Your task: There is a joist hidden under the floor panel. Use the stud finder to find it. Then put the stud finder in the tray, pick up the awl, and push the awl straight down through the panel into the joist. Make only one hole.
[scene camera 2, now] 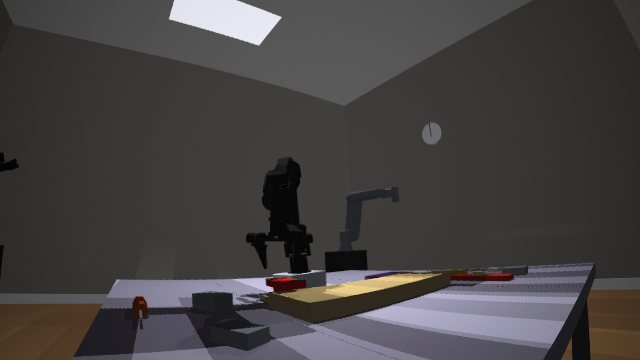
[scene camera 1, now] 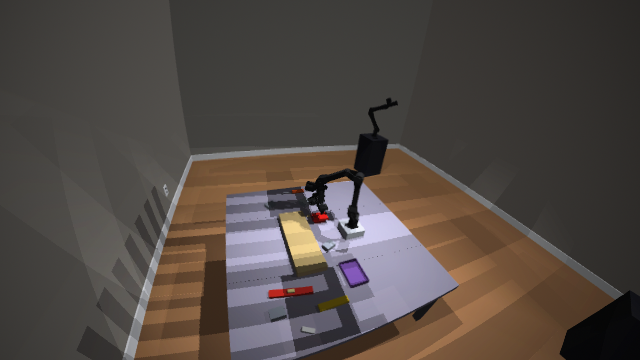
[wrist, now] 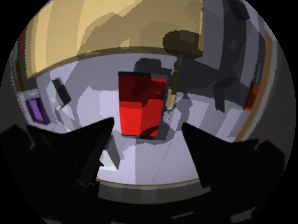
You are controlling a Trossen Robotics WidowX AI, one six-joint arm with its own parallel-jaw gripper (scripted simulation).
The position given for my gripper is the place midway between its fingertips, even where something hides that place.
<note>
My gripper [scene camera 2: 280, 268] is open and holds nothing. Further things: a stud finder [wrist: 141, 94].
My gripper also shows in the wrist view [wrist: 149, 123].
</note>
